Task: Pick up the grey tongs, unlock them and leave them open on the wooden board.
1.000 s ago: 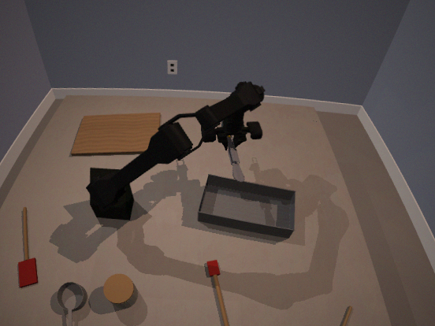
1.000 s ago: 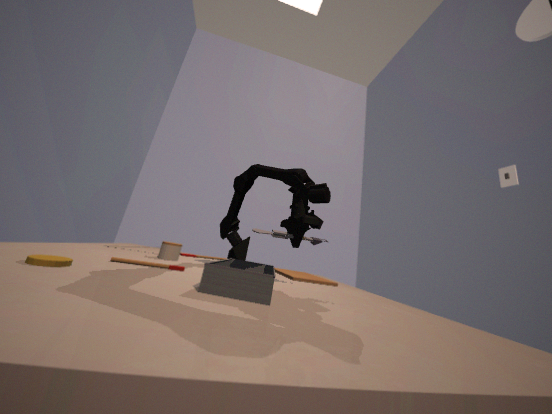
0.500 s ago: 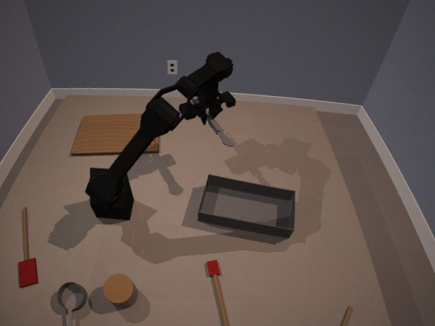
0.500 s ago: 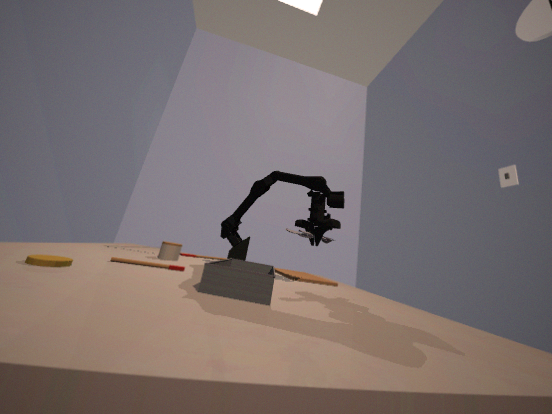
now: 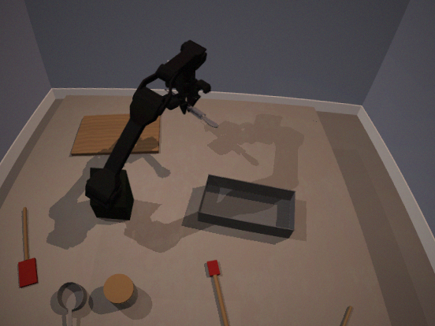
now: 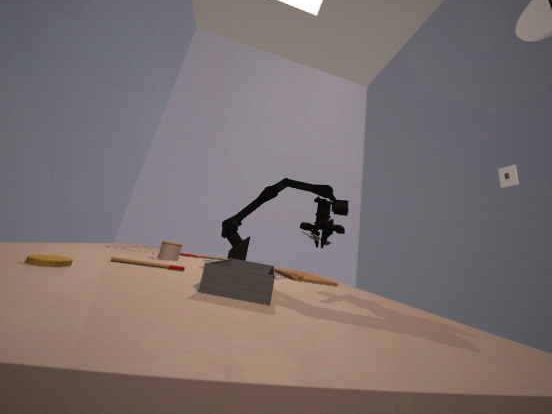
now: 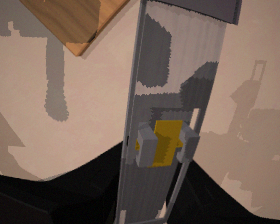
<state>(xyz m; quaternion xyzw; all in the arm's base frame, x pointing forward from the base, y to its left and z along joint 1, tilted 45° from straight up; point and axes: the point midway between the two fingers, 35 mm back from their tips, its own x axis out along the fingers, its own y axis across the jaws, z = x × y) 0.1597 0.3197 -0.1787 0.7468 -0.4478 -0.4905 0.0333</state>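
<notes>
Right now the yellow lock piece is 4 cm above my gripper tip, 2 cm to the left of it and 2 cm behind it. From my gripper tip the other things lie so: grey roasting tin (28 cm to the right, 26 cm ahead, 13 cm below); wooden board (30 cm behind, 15 cm below).
</notes>
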